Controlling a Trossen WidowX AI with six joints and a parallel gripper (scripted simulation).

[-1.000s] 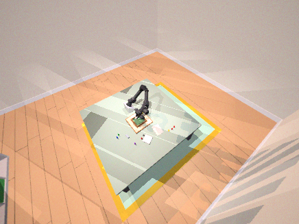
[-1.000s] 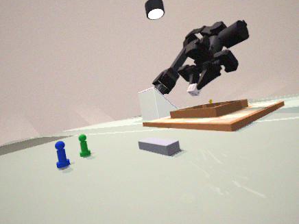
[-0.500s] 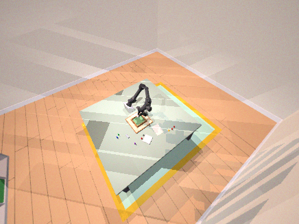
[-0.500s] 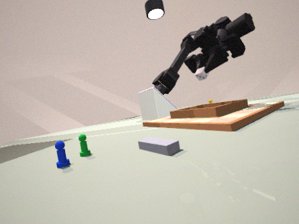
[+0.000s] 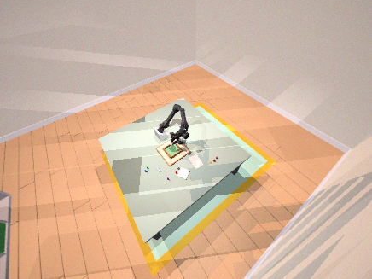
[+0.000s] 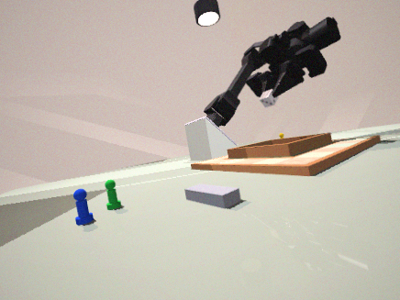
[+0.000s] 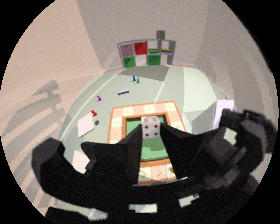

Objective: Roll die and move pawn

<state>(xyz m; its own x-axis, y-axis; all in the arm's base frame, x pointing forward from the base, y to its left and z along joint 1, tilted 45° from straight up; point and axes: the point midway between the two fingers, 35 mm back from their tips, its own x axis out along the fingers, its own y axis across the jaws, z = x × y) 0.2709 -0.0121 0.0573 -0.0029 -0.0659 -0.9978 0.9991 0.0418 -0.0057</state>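
My gripper tip is now right at the white die. Also, from my gripper tip: grey flat block: 250 mm to the right, 120 mm below, 110 mm ahead; yellow pawn: 110 mm to the left, 100 mm below, 70 mm behind; green tray floor: 120 mm below.
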